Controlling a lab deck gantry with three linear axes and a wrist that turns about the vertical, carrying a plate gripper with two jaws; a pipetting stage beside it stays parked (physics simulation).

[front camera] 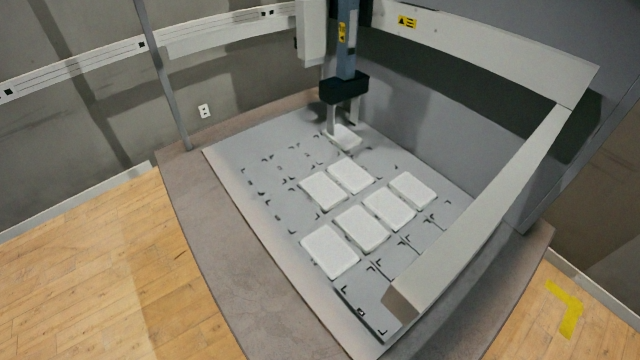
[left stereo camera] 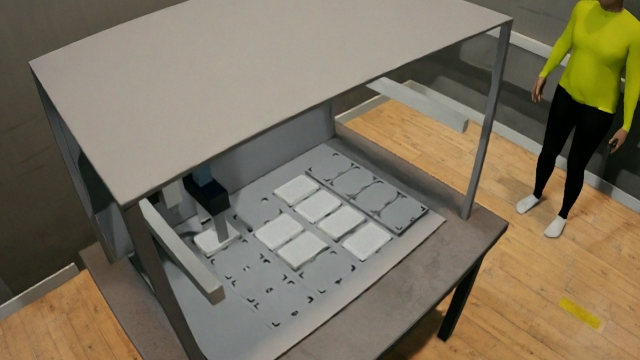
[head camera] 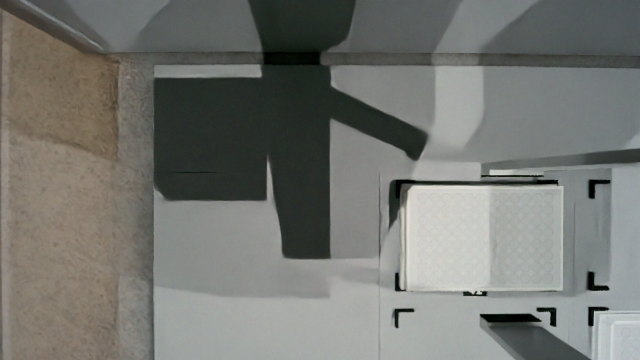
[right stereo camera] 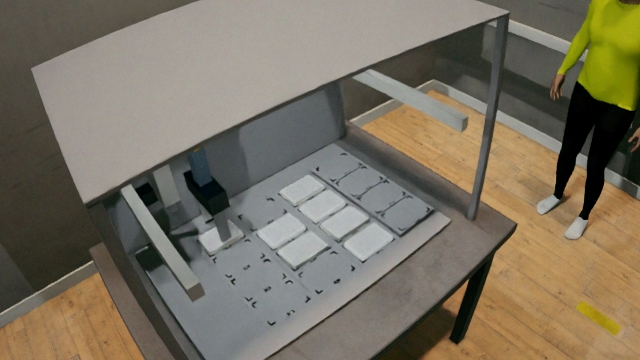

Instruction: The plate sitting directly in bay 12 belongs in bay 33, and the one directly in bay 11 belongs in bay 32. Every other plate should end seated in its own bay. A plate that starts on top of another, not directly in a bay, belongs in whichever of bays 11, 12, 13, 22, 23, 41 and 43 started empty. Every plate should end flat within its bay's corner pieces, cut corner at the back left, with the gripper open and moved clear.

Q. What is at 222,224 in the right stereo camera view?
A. My gripper.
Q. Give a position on a roof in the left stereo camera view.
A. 149,101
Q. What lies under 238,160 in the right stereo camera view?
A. A back wall.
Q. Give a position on a back wall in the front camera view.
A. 466,122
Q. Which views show my gripper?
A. The front camera view, the left stereo camera view, the head camera view and the right stereo camera view: all of them.
